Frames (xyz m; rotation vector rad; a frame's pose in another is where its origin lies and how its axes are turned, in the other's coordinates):
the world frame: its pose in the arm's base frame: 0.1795 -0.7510 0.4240 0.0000 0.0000 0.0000
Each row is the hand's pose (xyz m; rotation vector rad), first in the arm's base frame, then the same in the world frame.
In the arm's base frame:
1: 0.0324 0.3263 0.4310 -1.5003 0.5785 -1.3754
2: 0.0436 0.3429 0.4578 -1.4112 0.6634 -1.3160
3: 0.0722 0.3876 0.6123 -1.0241 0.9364 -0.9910
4: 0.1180 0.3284 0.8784 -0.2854 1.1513 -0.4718
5: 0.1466 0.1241 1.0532 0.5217 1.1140 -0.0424
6: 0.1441 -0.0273 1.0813 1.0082 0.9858 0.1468
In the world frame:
1: -0.1471 1.0773 0.0070 -1.5003 0.5785 -1.3754
2: -0.1359 1.0939 0.0338 -1.4112 0.6634 -1.3160
3: -0.1073 1.1386 0.1883 -1.0241 0.9364 -0.9910
4: -0.0615 1.0794 0.4544 -0.2854 1.1513 -0.4718
5: -0.0329 0.8751 0.6292 0.5217 1.1140 -0.0424
6: -0.0354 0.7237 0.6573 1.0082 0.9858 0.1468

